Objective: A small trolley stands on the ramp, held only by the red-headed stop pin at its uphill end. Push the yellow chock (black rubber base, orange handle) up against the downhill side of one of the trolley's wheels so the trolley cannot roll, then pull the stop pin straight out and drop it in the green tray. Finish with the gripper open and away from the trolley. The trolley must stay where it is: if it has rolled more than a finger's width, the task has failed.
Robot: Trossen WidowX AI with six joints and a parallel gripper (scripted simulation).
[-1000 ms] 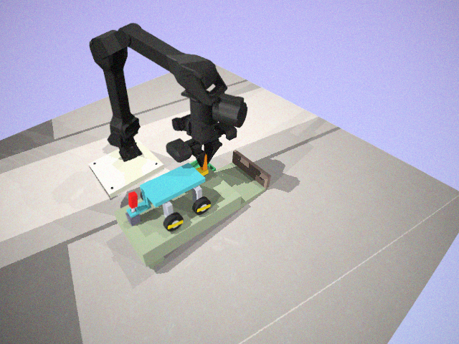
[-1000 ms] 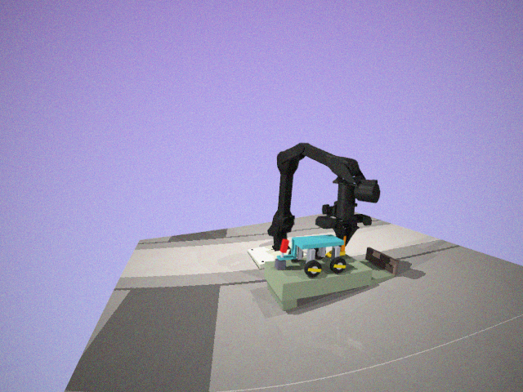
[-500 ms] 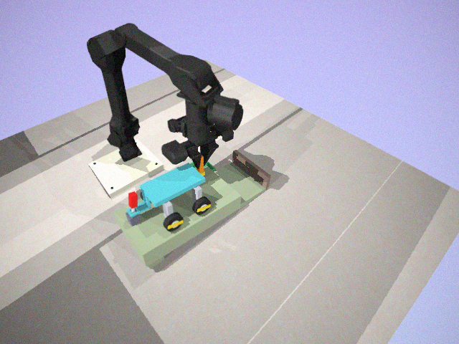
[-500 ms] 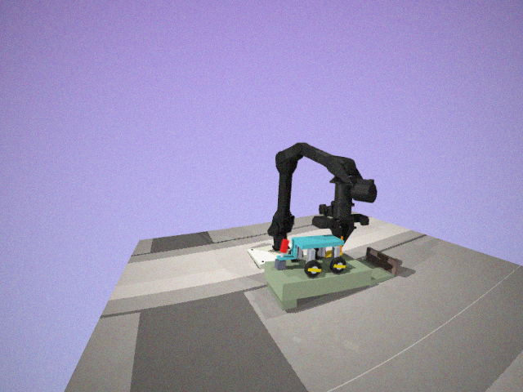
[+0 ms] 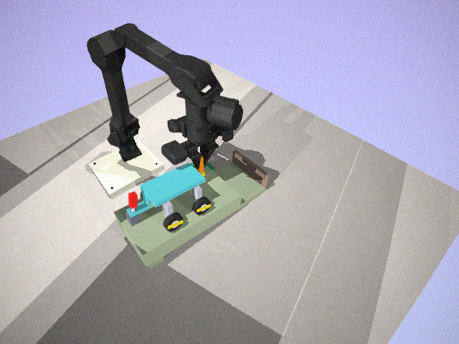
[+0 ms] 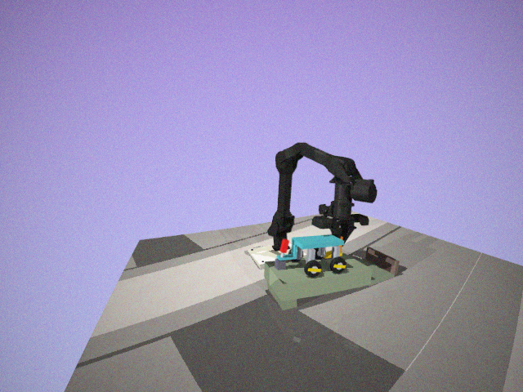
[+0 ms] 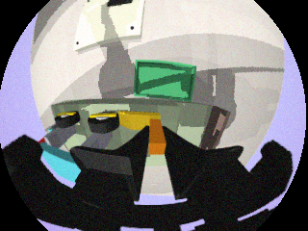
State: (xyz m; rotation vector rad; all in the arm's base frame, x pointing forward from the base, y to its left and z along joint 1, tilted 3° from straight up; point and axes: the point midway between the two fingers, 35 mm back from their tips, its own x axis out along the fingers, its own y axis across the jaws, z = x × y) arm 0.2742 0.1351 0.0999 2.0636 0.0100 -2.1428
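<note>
Now: gripper tip 2 cm to the left of the yellow chock and 1 cm above it. From my gripper tip the other things lie so: low brown wall: 4 cm ahead, 15 cm to the left, 6 cm below; pale green ramp: 7 cm ahead, 10 cm to the right, 5 cm below; cyan-topped trolley: 7 cm ahead, 11 cm to the right, 2 cm above.
</note>
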